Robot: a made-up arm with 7 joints.
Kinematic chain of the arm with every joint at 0, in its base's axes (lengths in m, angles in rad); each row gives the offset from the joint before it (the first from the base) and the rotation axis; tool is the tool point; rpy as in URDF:
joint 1: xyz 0 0 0.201 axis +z
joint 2: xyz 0 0 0 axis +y
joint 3: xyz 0 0 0.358 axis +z
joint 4: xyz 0.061 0 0 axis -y
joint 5: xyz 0.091 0 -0.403 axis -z
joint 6: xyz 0 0 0 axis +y
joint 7: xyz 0.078 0 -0.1 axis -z
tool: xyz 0 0 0 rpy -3.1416 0 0
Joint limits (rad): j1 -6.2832..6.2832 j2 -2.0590..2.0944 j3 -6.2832..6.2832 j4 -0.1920..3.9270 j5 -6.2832..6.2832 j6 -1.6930..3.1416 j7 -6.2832..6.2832
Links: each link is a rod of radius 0.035 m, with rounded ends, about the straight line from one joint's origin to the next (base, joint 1, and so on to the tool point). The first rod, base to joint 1, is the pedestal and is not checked.
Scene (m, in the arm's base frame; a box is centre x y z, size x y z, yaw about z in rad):
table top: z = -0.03
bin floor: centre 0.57 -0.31 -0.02 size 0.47 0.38 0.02 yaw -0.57
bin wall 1: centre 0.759 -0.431 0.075 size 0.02 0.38 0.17 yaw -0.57
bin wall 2: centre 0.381 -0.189 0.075 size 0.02 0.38 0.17 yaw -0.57
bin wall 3: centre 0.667 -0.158 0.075 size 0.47 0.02 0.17 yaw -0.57
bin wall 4: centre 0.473 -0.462 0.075 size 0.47 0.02 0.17 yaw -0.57
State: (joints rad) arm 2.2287 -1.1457 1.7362 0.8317 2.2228 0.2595 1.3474
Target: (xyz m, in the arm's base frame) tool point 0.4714 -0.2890 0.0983
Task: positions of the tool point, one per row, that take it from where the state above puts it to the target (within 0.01 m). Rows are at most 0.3 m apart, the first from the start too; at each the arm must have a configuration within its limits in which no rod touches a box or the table.
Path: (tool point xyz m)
1: -0.4086 -0.3692 0.3162
2: -0.4567 -0.3346 0.4758
3: -0.4698 -0.2463 0.6390
4: -0.4354 -0.1243 0.7812
5: -0.4541 -0.2946 0.6670
6: -0.3602 -0.4724 0.5495
7: -0.1653 -0.5912 0.4424
8: 0.0822 -0.6025 0.3560
9: 0.3153 -0.4931 0.2956
10: 0.4714 -0.2890 0.2611
11: 0.4791 -0.2880 0.1812
12: 0.4714 -0.2890 0.0983

